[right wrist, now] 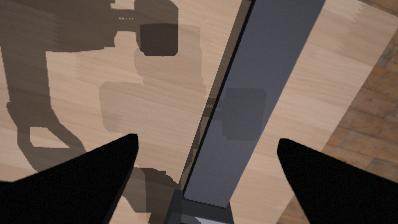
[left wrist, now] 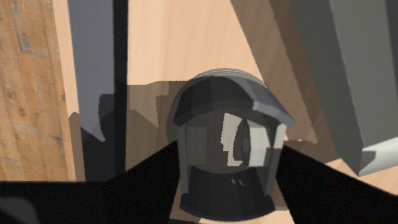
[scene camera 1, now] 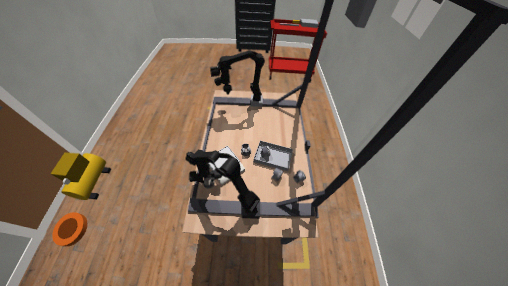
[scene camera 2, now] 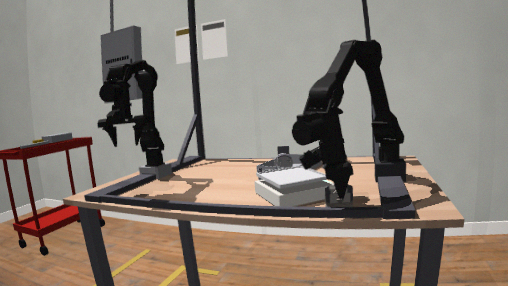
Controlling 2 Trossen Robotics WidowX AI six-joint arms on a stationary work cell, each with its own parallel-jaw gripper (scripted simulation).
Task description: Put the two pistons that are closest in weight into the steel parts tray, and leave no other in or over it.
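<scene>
Steel parts tray (scene camera 1: pixel 280 157), out of frame in the left wrist view, out of frame in the right wrist view. White scale (scene camera 2: pixel 296 195) visible. Left gripper (scene camera 2: pixel 340 195), also in the left wrist view (left wrist: pixel 226 149). Right gripper (scene camera 2: pixel 126 146), also in the right wrist view (right wrist: pixel 208 143).
</scene>
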